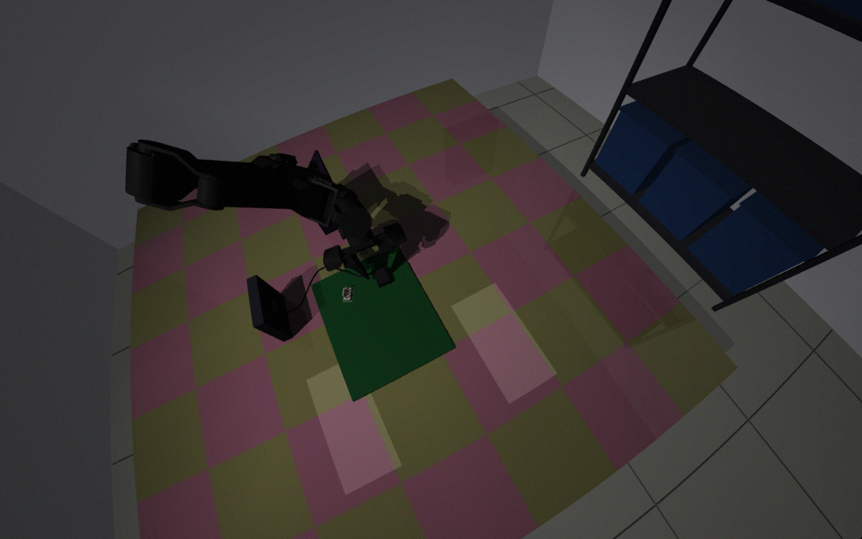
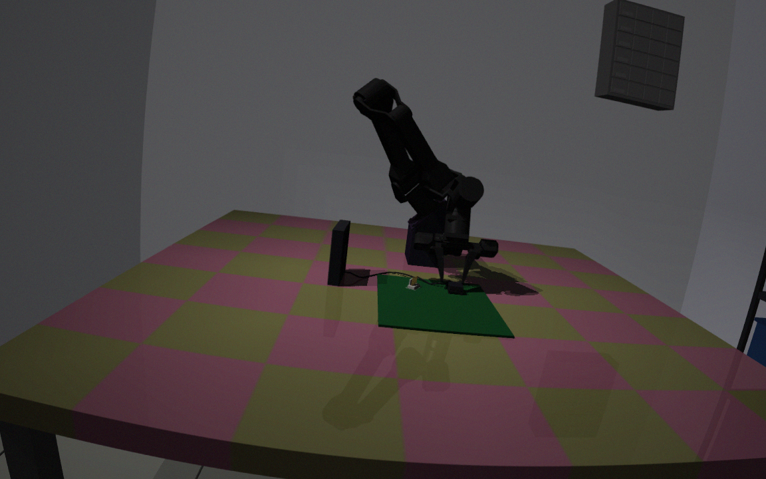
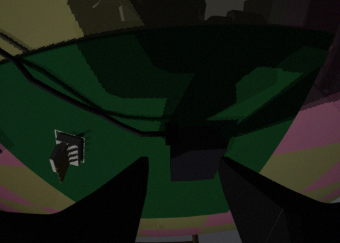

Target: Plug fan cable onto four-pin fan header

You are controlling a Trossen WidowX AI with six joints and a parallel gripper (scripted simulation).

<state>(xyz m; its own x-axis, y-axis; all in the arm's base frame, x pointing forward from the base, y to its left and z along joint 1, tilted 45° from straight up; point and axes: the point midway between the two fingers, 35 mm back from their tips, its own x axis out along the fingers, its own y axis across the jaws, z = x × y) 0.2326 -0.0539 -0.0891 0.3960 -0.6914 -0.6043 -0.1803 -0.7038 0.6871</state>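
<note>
Right now the dark fan plug is 10 mm ahead of my gripper tip, 10 mm to the left of it and 10 mm below it. Also, from my gripper tip: black cable: 10 mm behind, 20 mm to the right, 10 mm below; green board: 80 mm ahead, 50 mm to the right, 40 mm below; fan: 40 mm behind, 240 mm to the right, 40 mm above.
</note>
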